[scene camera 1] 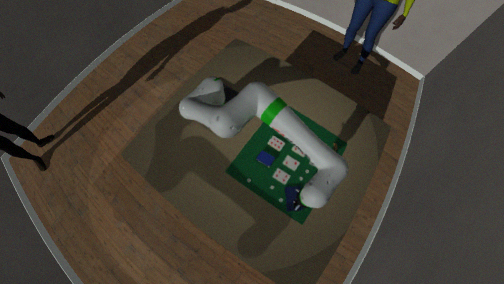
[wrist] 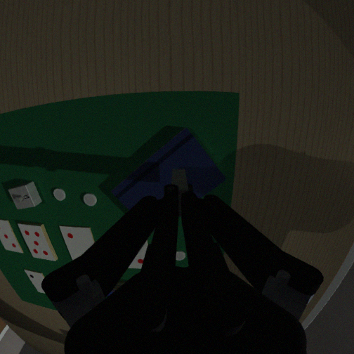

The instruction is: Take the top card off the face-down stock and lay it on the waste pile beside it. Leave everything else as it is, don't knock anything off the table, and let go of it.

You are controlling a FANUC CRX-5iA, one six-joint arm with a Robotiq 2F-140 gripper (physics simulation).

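Places are measured from the arm's base along level axes (x ahead, y left, z up), in metres.
Where they show: gripper, between the fingertips: (scene camera 1: 295, 202).
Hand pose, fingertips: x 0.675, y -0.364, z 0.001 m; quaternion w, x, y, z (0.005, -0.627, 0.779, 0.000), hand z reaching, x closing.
After its pixels a point has its place.
The face-down stock, a blue-backed stack (scene camera 1: 265, 158) @(z 0.000, x 0.423, y -0.195 m), lies on the green mat (scene camera 1: 240, 169) @(z -0.027, x 0.314, y -0.307 m) (wrist: 210, 107). Beside it is the waste pile, with a face-up card with several red pips (scene camera 1: 276, 143) @(z -0.015, x 0.448, y -0.076 m) on top. The gripper hides most of this area in the wrist view. My gripper (scene camera 1: 296, 204) @(z 0.001, x 0.675, y -0.364 m) (wrist: 178, 178) is shut and empty. Its fingertips are over the dark blue box (scene camera 1: 291, 195) @(z -0.014, x 0.642, y -0.335 m) (wrist: 195, 155) near the mat's corner, away from the stock. I cannot tell whether they touch the box.
Face-up cards (scene camera 1: 291, 162) @(z -0.023, x 0.574, y -0.149 m) (scene camera 1: 281, 175) @(z -0.023, x 0.547, y -0.246 m) (wrist: 37, 241) (wrist: 77, 242) lie in a row. White round pieces (scene camera 1: 272, 187) @(z -0.022, x 0.525, y -0.332 m) (wrist: 90, 199) (wrist: 59, 194) and a pale block (wrist: 25, 195) stand on the mat. The arm covers part of the mat in the scene view. People stand beyond the table.
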